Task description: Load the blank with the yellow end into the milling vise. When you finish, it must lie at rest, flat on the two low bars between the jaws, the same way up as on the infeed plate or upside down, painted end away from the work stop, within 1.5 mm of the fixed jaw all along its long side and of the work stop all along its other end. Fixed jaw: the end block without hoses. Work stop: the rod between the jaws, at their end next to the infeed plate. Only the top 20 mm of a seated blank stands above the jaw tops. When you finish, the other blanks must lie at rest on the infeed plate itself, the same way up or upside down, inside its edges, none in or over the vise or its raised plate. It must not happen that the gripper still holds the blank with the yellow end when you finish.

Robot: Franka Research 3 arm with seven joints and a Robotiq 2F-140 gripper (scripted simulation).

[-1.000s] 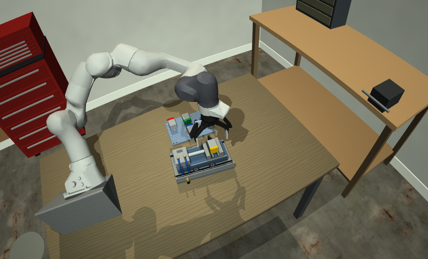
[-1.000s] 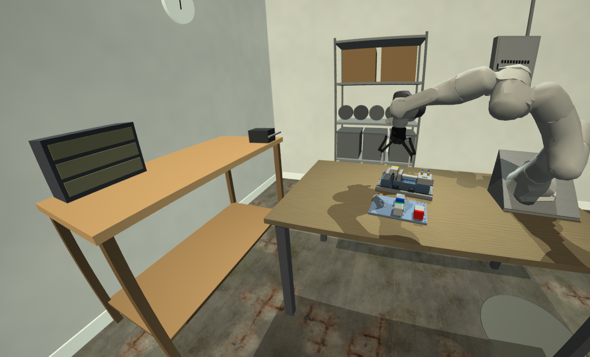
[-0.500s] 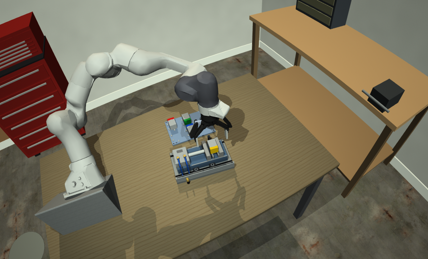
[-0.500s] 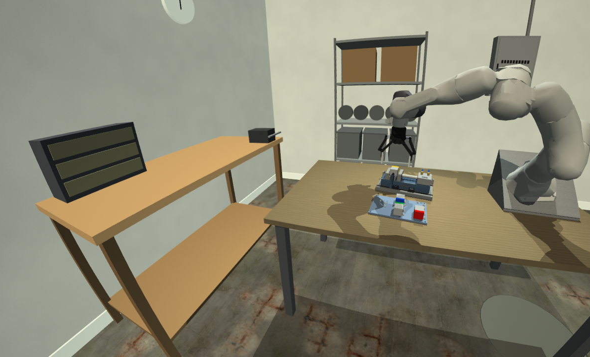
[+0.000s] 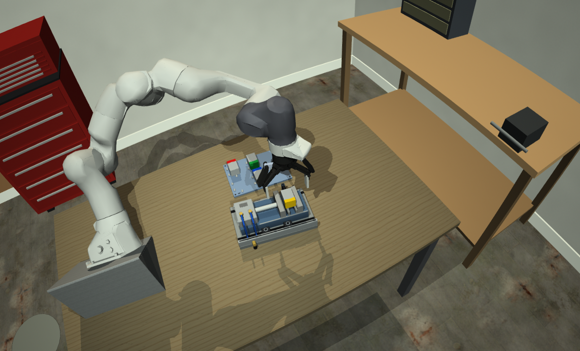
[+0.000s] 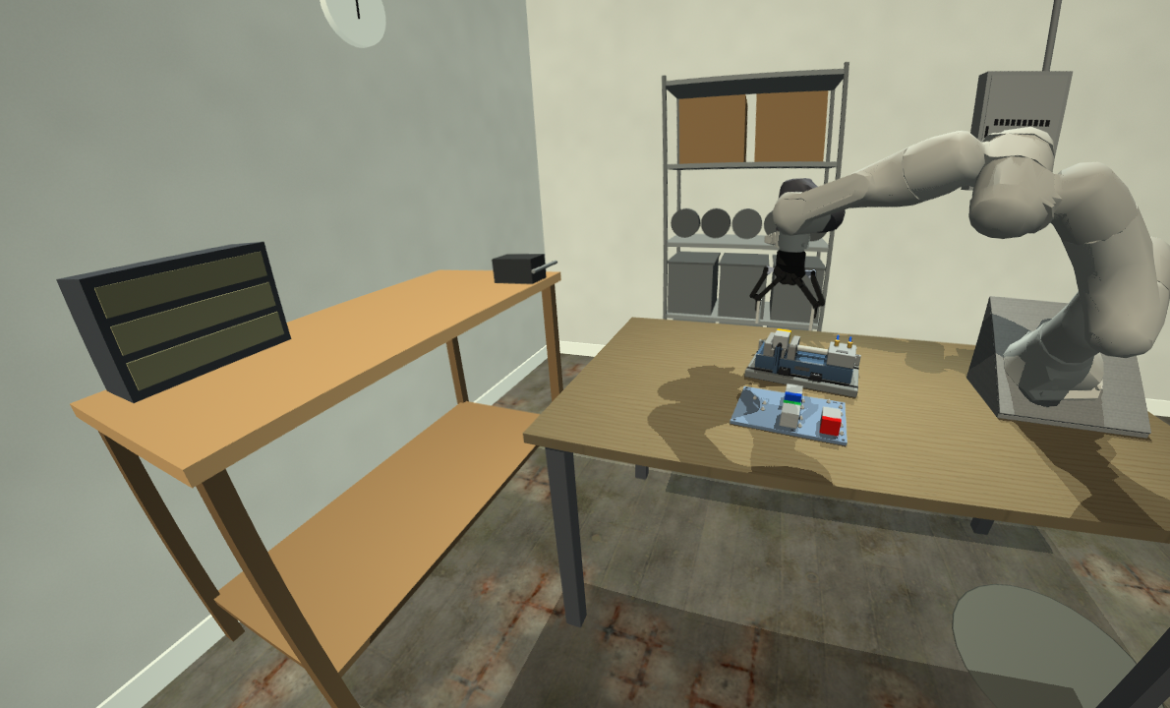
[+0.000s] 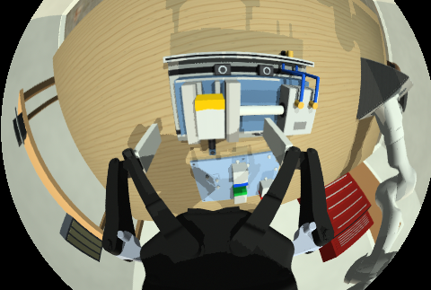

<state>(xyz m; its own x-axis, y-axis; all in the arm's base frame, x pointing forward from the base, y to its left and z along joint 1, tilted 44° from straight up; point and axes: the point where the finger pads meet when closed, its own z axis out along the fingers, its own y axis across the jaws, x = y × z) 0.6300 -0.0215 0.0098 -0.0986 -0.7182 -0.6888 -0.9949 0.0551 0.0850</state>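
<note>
My gripper is now 4 cm to the right of the work stop and 6 cm above it. Also, from my hand: fixed jaw (3 cm ahead, 1 cm to the right, 7 cm below); vise (7 cm behind, 11 cm below); hosed end block (16 cm behind, 1 cm to the left, 7 cm below).
</note>
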